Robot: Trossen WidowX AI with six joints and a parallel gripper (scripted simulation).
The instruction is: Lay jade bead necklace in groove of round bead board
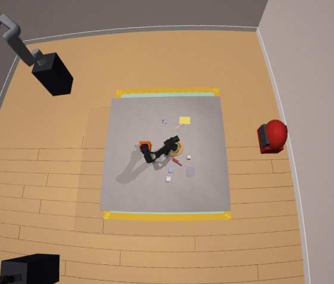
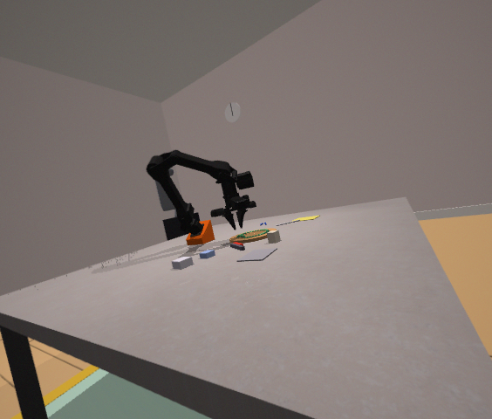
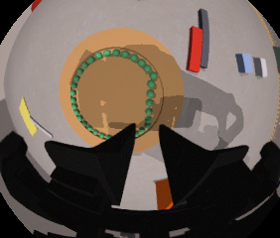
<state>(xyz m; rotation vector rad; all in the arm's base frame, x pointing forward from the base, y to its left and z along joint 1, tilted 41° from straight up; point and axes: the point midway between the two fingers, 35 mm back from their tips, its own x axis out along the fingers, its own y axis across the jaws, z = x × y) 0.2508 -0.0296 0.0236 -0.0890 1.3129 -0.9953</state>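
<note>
Now: the round wooden bead board 50 mm ahead of my gripper tip, 30 mm to the left of it and 40 mm below it. Also, from my gripper tip: beige cube: 190 mm ahead, 100 mm to the right, 30 mm below; red-handled tool: 60 mm ahead, 120 mm to the right, 40 mm below; blue block: 220 mm to the right, 40 mm below.
</note>
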